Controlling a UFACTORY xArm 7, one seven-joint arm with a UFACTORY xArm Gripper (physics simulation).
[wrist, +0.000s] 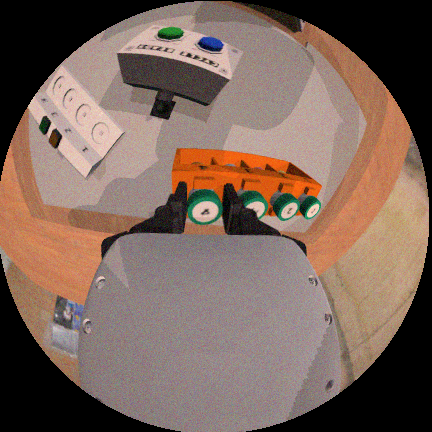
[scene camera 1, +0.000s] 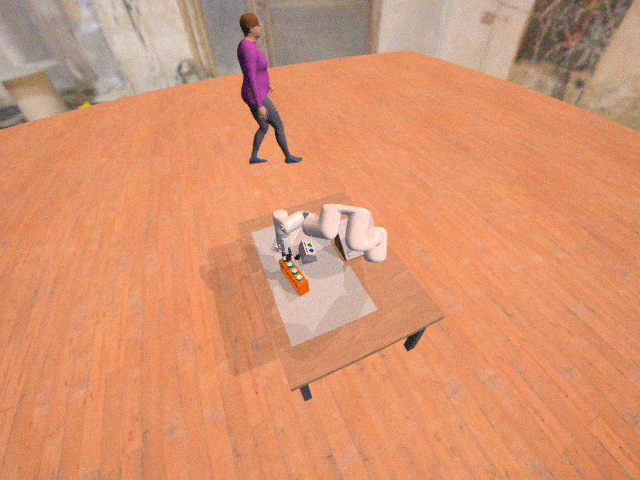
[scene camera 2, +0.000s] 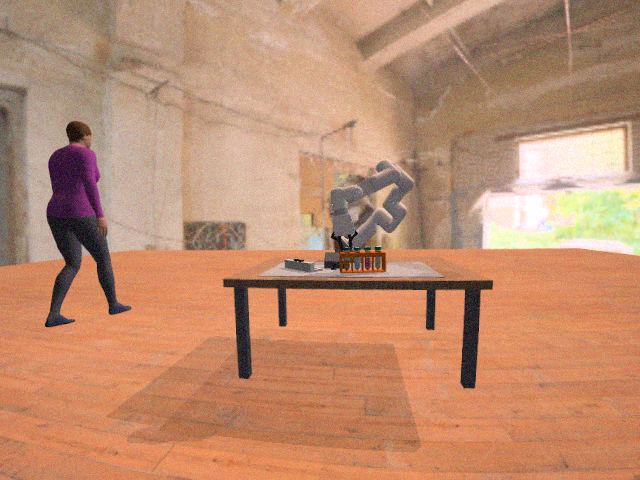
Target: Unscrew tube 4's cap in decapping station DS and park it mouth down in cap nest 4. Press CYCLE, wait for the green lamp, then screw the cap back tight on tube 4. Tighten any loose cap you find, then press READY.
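Frame: origin at the arm's base, x ahead, y left, z up, level; metres.
Seen in the pictures: gripper, between the fingertips: (wrist: 204,195) (scene camera 1: 287,258) (scene camera 2: 346,249).
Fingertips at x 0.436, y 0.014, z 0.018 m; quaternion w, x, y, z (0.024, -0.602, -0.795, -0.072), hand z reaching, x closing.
Pixels of each thing's middle, then the offset from my fingertips to it. "pt": a spot on its surface instead.
- green cap marked 4, middle of its body: (wrist: 204,207) 0.010 m ahead, 0.002 m left, 0.006 m up
- orange rack, middle of its body: (wrist: 250,181) (scene camera 2: 362,261) (scene camera 1: 293,274) 0.009 m back, 0.077 m left, 0.057 m down
- pale panel, middle of its body: (wrist: 65,113) (scene camera 2: 303,264) (scene camera 1: 287,237) 0.058 m back, 0.238 m right, 0.082 m down
- dark green lamp, a spot on its surface: (wrist: 45,125) pt 0.046 m back, 0.262 m right, 0.056 m down
- dark amber lamp, middle of its body: (wrist: 53,138) 0.023 m back, 0.239 m right, 0.055 m down
- grey button box, middle of its body: (wrist: 180,59) (scene camera 2: 336,259) (scene camera 1: 307,251) 0.136 m back, 0.070 m right, 0.067 m down
- green button, middle of its body: (wrist: 169,34) 0.160 m back, 0.091 m right, 0.044 m down
- blue button, middle of its body: (wrist: 210,44) 0.157 m back, 0.046 m right, 0.044 m down
- small black block, a spot on its surface: (wrist: 162,107) pt 0.069 m back, 0.072 m right, 0.088 m down
My gripper (scene camera 1: 287,256) (scene camera 2: 344,246) (wrist: 204,195) is shut on the green cap marked 4 (wrist: 205,207), at the end of the orange rack (scene camera 1: 293,279) (scene camera 2: 385,262) (wrist: 227,177). Tube 4 below it is mostly hidden; whether the cap is loose on it I cannot tell. Green caps 3 (wrist: 256,204), 2 (wrist: 286,207) and 1 (wrist: 310,207) are in the row beside it. In the wrist view, a pale panel (wrist: 75,131) has several empty round nests, a dark green lamp (wrist: 45,125) and a dark amber lamp (wrist: 55,138).
The grey button box (scene camera 1: 308,254) (scene camera 2: 331,259) (wrist: 175,72) has a green button (wrist: 170,33) and a blue button (wrist: 210,43); its labels are blurred. A small black block (wrist: 162,107) juts out in front of it. A person (scene camera 1: 253,72) (scene camera 2: 74,180) is on the floor away from the table.
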